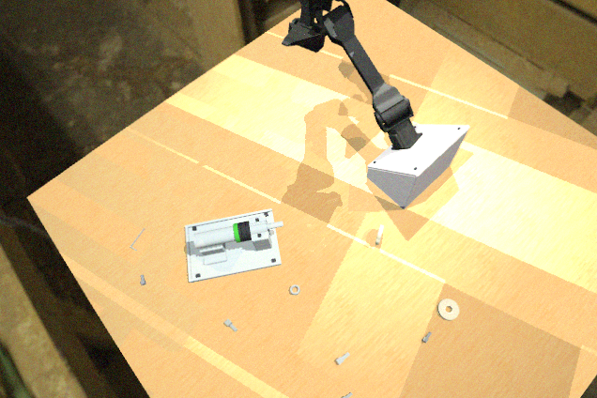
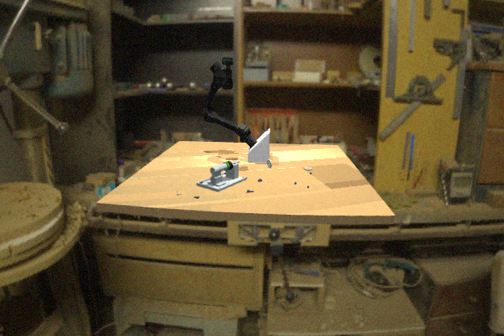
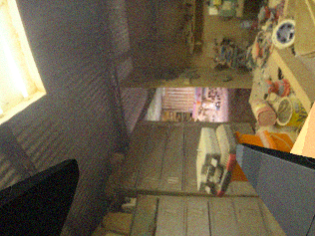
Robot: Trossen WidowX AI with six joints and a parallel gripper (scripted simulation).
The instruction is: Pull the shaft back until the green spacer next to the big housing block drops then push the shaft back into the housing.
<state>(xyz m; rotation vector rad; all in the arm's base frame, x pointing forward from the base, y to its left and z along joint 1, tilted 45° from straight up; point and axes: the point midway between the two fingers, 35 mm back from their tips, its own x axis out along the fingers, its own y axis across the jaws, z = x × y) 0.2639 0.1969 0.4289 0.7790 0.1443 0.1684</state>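
My gripper tip is now 21 cm short of the grey shaft, 2 cm to the left of it and 50 cm above it. The rest, counted from my gripper tip: green spacer (22 cm ahead, 2 cm to the right, 50 cm below); allen key (40 cm ahead, 25 cm to the right, 57 cm below).
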